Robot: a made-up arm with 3 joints. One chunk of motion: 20 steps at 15 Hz.
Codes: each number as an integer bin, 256 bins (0 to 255) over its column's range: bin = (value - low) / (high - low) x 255, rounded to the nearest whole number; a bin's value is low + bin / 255 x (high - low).
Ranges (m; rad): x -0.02..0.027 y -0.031..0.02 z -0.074..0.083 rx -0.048..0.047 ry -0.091..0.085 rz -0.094..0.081
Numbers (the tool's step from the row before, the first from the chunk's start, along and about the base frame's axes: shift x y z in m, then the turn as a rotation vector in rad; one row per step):
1: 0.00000 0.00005 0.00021 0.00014 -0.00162 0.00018
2: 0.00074 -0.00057 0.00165 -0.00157 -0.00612 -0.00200
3: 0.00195 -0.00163 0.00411 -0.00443 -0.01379 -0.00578
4: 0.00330 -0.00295 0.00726 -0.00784 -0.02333 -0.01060
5: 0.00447 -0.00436 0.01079 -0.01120 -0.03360 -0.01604
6: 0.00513 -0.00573 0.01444 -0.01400 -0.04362 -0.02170
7: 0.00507 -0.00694 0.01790 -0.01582 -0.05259 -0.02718
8: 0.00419 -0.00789 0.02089 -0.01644 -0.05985 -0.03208
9: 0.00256 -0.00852 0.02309 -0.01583 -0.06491 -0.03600
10: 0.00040 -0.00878 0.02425 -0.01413 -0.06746 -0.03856
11: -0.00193 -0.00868 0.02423 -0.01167 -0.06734 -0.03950
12: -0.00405 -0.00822 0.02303 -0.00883 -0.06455 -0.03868
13: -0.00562 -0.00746 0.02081 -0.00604 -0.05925 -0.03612
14: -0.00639 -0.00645 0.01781 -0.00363 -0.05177 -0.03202
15: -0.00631 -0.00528 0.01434 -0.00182 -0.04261 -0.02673
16: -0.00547 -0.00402 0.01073 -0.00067 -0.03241 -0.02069
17: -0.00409 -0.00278 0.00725 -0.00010 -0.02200 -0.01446
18: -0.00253 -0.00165 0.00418 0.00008 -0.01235 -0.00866
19: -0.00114 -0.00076 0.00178 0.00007 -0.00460 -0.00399
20: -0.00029 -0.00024 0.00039 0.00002 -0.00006 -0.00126
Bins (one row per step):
1: 109 155 121 129 129 137
2: 113 152 123 125 123 134
3: 119 147 127 117 112 129
4: 126 140 132 108 98 122
5: 133 133 138 99 83 114
6: 136 126 144 91 69 105
7: 136 120 149 86 56 97
8: 131 116 154 85 45 90
9: 122 112 158 86 38 85
10: 111 111 160 91 34 81
11: 98 112 160 98 34 79
12: 87 114 158 105 38 81
13: 78 118 154 113 46 84
14: 74 123 149 119 57 90
15: 74 129 143 124 70 98
16: 79 135 138 127 85 107
17: 86 141 132 129 100 116
18: 95 147 127 129 114 124
19: 102 151 123 129 125 131
20: 107 154 121 129 132 135

